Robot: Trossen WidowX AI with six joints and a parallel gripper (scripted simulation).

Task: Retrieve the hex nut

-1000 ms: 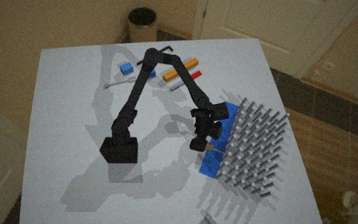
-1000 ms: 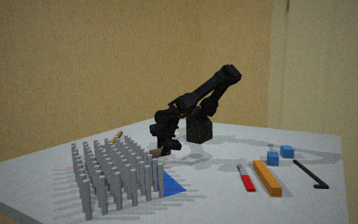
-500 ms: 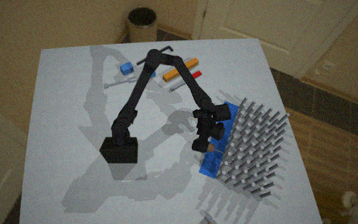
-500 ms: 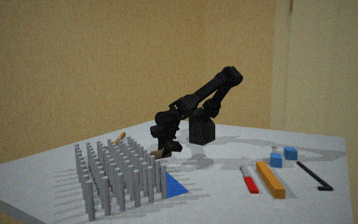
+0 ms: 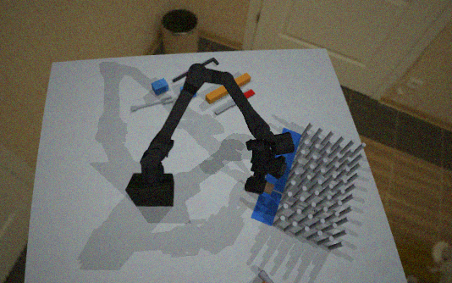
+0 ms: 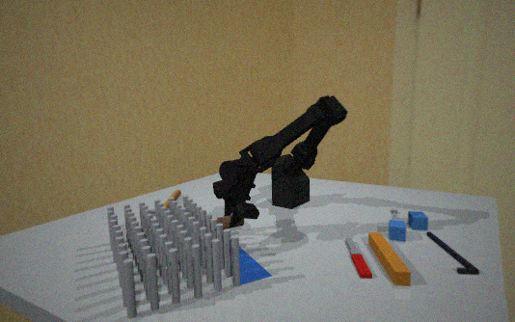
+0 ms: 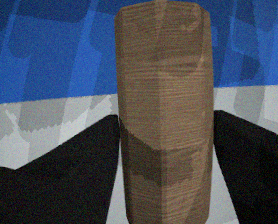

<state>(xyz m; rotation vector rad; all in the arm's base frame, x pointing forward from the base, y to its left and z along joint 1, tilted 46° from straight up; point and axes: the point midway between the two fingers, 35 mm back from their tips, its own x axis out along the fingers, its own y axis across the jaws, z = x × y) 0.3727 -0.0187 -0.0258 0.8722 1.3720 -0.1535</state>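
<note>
The blue taped strip is 9 cm ahead of my gripper tip, 4 cm to the left of it and 3 cm below it. Also, from my gripper tip: red-handled tool 1 cm behind, 38 cm to the left, 3 cm below; grey wrench 35 cm behind, 42 cm to the left, 3 cm below; orange bar 2 cm behind, 45 cm to the left, 2 cm below.
</note>
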